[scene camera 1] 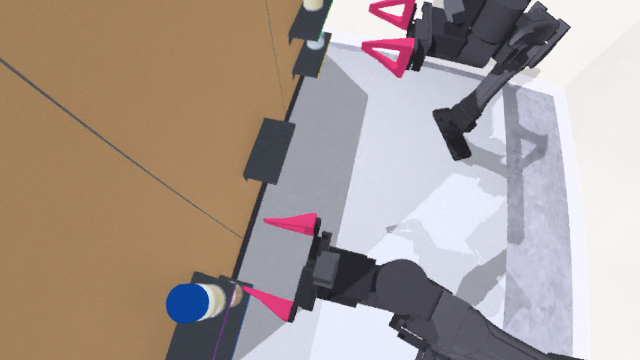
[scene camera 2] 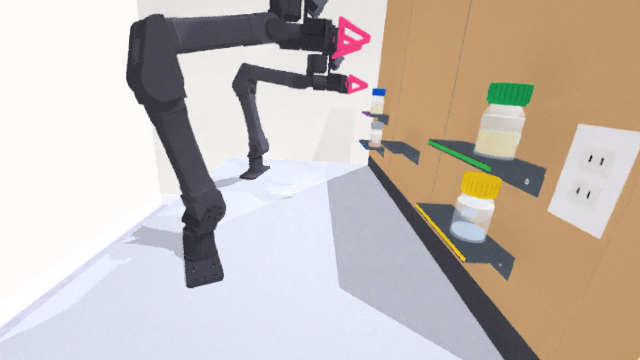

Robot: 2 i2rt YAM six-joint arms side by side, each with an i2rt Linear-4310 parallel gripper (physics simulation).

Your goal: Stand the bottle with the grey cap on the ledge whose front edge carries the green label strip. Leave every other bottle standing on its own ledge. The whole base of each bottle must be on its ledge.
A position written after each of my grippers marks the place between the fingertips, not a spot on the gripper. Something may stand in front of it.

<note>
In view: my left gripper point(scene camera 1: 253, 252), my right gripper point(scene camera 1: 365, 25), a blue-capped bottle point(scene camera 1: 186, 303), a yellow-capped bottle point(scene camera 2: 474, 209), a yellow-strip ledge point(scene camera 2: 488, 252), a bare ledge point(scene camera 1: 267, 157) and a green-strip ledge point(scene camera 2: 508, 167).
My right gripper shows as well in scene camera 2 point(scene camera 2: 365, 42). The yellow-strip ledge shows as well in scene camera 1 point(scene camera 1: 308, 63).
</note>
